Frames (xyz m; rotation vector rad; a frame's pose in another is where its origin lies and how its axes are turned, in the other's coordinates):
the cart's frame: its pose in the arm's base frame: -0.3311 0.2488 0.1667 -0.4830 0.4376 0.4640
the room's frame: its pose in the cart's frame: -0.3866 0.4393 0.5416 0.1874 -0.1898 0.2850
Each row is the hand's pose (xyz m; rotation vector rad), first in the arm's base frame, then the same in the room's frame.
Working: the arm's base frame: its pose in the room's frame: 0.2747 -1.0124 -0.6341 0.1924 -0.3634 -0.7298

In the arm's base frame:
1: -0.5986 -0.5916 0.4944 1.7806 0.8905 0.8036
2: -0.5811 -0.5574 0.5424 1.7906 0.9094 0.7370
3: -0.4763 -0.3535 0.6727 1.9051 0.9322 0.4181
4: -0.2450 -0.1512 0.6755 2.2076 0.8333 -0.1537
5: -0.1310 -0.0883 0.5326 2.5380 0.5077 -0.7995
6: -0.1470 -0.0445 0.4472 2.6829 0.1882 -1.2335
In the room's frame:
1: -0.6920 -1.0604 -0.5074 1.8511 -0.0951 0.6966
2: -0.6776 -1.0495 -0.4486 1.8856 -0.0772 0.6413
3: -0.5310 -0.9776 -0.2416 2.0914 -0.0655 0.3942
4: -0.2490 -0.9871 -0.1199 2.5222 -0.1841 -0.0166
5: -0.0765 -1.0122 -0.2036 2.9760 -0.5144 -0.4926
6: -0.0274 -0.9653 -0.2734 -2.6890 0.6928 0.7130

